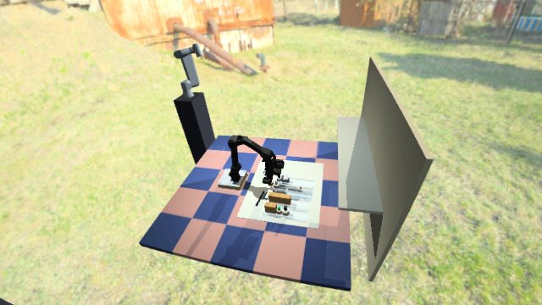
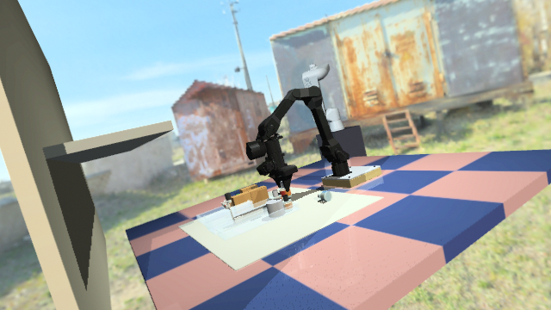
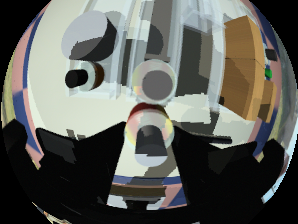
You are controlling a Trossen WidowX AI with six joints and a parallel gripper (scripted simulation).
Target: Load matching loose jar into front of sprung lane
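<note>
Now: the thin black stick 4 cm behind my gripper tip, 13 cm to the right of it and 5 cm below it. Round my gripper tip: shelf wall (66 cm ahead, 6 cm to the left, 34 cm above); then clear lane tray (20 cm ahead, 2 cm to the right, 4 cm below).
</note>
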